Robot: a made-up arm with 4 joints.
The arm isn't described. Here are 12 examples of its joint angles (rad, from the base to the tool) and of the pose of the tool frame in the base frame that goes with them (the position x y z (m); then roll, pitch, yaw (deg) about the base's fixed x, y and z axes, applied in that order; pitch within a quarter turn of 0, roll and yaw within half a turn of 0).
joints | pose
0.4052 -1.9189 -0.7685 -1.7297 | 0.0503 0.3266 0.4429 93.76 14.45 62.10
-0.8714 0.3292 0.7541 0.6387 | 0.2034 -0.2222 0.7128 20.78 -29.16 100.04
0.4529 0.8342 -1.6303 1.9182 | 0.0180 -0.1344 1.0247 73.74 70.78 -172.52
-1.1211 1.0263 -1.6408 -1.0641 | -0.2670 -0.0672 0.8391 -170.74 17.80 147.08
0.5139 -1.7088 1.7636 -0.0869 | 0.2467 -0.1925 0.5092 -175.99 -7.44 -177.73
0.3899 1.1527 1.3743 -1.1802 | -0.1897 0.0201 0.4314 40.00 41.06 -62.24
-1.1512 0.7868 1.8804 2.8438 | 0.1874 0.0029 0.5126 1.05 1.22 -133.21
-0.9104 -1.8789 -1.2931 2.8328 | 0.2310 0.4432 0.9885 71.88 -15.96 -37.88
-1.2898 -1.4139 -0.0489 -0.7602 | 0.2917 0.0862 1.0208 1.12 5.56 83.55
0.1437 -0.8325 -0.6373 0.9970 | 0.4311 0.0743 0.5629 30.82 -28.97 177.35
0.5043 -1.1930 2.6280 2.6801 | 0.2514 -0.2832 0.7915 -130.73 47.13 32.17
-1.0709 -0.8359 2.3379 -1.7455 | -0.1139 -0.2552 0.9017 -48.47 11.02 -65.73
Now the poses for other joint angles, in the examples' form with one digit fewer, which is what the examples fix.
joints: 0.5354 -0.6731 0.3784 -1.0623
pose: 0.062 -0.081 0.392 74.7 44.3 54.3
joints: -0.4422 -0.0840 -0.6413 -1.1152
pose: 0.298 -0.064 0.948 0.3 -74.1 56.7
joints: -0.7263 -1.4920 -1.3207 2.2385
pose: 0.319 0.355 1.065 71.8 12.7 -75.6
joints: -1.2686 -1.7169 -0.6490 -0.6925
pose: 0.260 0.252 1.007 7.7 2.4 117.2
